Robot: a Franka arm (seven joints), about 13 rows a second.
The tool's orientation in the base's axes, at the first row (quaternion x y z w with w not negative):
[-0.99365, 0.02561, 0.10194, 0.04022]
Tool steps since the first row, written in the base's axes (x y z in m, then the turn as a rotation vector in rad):
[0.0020, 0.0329, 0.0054, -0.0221, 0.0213, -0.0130]
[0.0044, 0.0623, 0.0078, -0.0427, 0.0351, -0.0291]
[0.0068, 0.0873, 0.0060, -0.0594, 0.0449, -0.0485]
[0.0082, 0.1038, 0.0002, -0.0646, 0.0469, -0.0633]
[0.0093, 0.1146, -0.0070, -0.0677, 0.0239, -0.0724]
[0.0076, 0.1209, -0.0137, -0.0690, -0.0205, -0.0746]
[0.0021, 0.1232, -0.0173, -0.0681, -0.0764, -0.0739]
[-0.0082, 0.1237, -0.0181, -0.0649, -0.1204, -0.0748]
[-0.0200, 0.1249, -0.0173, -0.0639, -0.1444, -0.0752]
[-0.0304, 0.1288, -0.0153, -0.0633, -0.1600, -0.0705]
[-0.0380, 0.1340, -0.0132, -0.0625, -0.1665, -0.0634]
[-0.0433, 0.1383, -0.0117, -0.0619, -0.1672, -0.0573]
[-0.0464, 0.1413, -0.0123, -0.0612, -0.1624, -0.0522]
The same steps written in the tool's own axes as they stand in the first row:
[-0.0006, -0.0333, -0.0029, -0.0199, -0.0189, 0.0189]
[0.0000, -0.0629, -0.0032, -0.0373, -0.0302, 0.0400]
[0.0017, -0.0878, 0.0002, -0.0501, -0.0376, 0.0631]
[0.0035, -0.1038, 0.0070, -0.0522, -0.0381, 0.0787]
[0.0056, -0.1141, 0.0147, -0.0524, -0.0144, 0.0863]
[0.0051, -0.1198, 0.0221, -0.0513, 0.0301, 0.0849]
[0.0003, -0.1215, 0.0270, -0.0482, 0.0856, 0.0793]
[-0.0096, -0.1213, 0.0298, -0.0430, 0.1293, 0.0758]
[-0.0214, -0.1219, 0.0315, -0.0409, 0.1531, 0.0739]
[-0.0321, -0.1253, 0.0320, -0.0406, 0.1683, 0.0679]
[-0.0402, -0.1302, 0.0319, -0.0410, 0.1742, 0.0602]
[-0.0459, -0.1342, 0.0319, -0.0417, 0.1744, 0.0541]
[-0.0489, -0.1370, 0.0333, -0.0422, 0.1692, 0.0494]

